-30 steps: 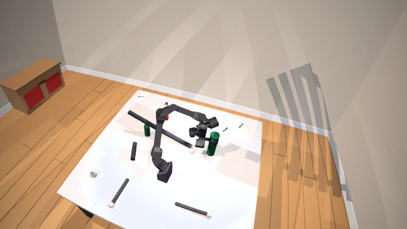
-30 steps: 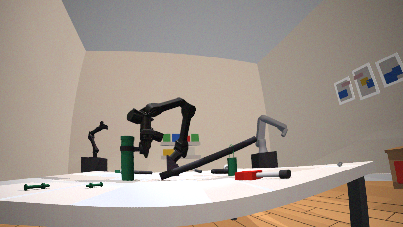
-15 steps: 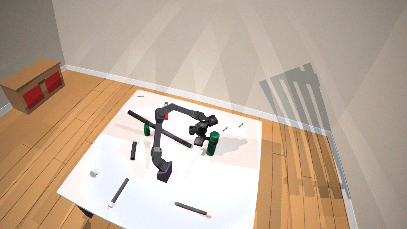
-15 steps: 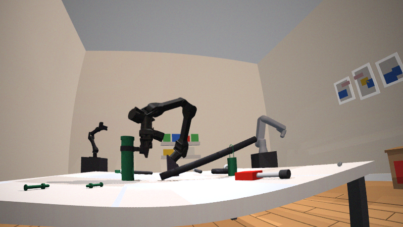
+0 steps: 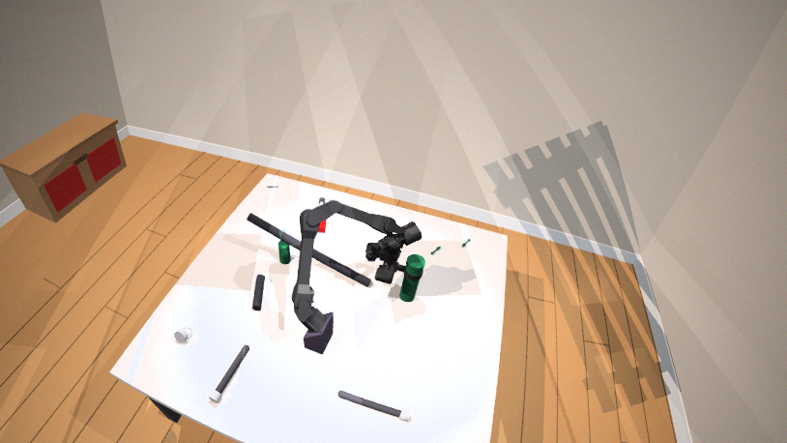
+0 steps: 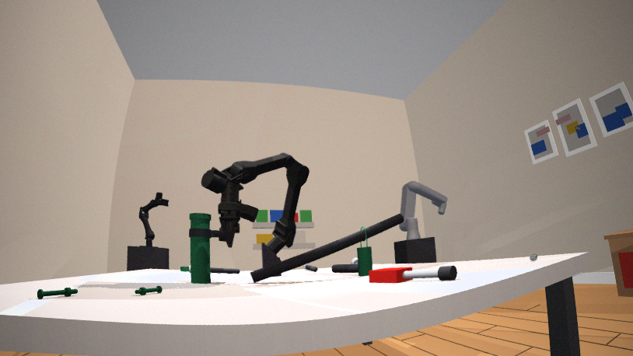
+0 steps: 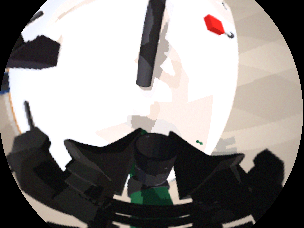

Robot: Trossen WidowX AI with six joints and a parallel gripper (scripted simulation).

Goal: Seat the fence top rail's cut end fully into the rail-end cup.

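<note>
The rail-end cup is 3 cm to the right of my gripper tip and 3 cm above it. From my gripper tip the other things lie so: white fitting 60 cm behind, 54 cm to the left, 10 cm below; loop cap 8 cm behind, 42 cm to the left, 1 cm below.
</note>
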